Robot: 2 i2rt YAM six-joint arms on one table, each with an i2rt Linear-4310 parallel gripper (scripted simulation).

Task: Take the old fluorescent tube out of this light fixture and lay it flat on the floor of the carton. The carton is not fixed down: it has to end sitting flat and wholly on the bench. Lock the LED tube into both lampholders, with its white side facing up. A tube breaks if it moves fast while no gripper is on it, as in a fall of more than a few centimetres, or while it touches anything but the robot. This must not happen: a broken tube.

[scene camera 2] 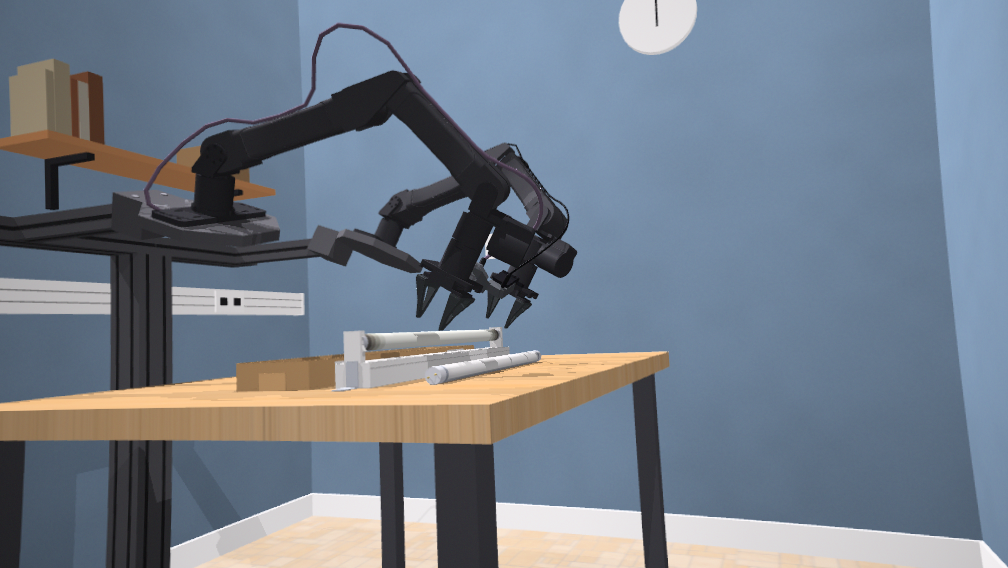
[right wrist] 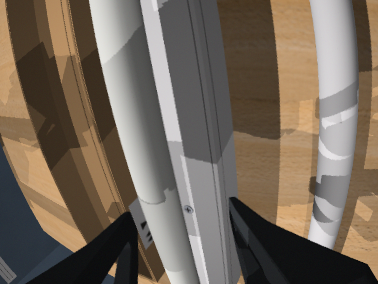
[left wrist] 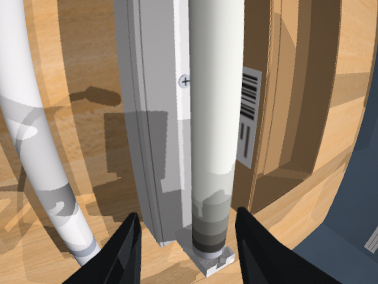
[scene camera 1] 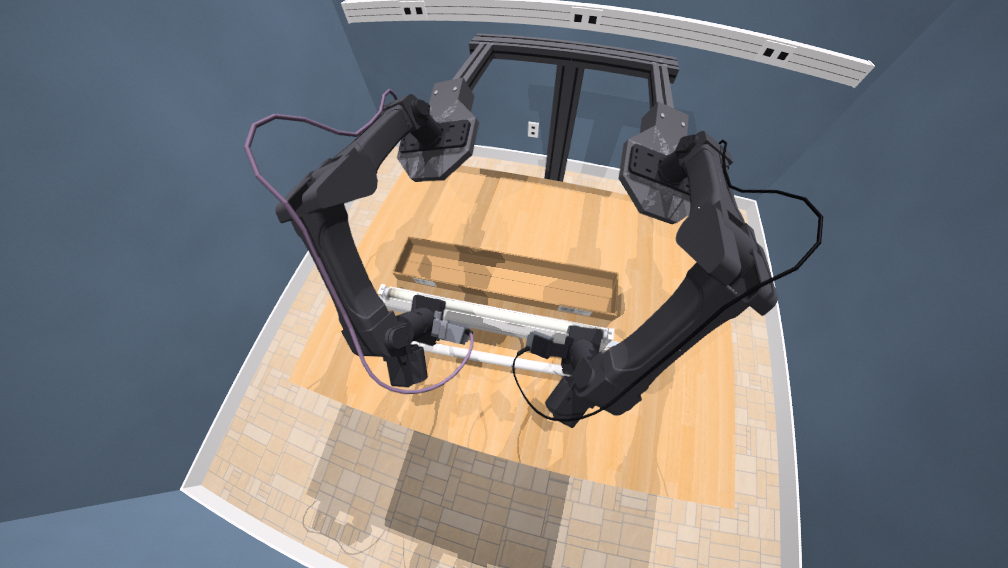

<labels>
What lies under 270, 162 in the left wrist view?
A brown carton.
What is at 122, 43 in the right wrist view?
An old fluorescent tube.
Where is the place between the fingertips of my right gripper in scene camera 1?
At 440, 313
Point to a light fixture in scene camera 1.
At 476, 322
</labels>
